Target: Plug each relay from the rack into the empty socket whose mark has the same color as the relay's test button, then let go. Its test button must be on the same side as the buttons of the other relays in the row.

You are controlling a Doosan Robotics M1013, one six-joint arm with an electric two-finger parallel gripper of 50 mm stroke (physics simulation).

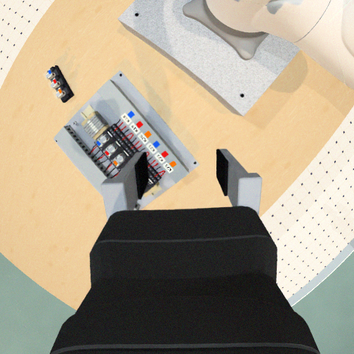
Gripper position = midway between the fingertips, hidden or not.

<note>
In view: the gripper (181, 164) and a panel (132, 93).
</note>
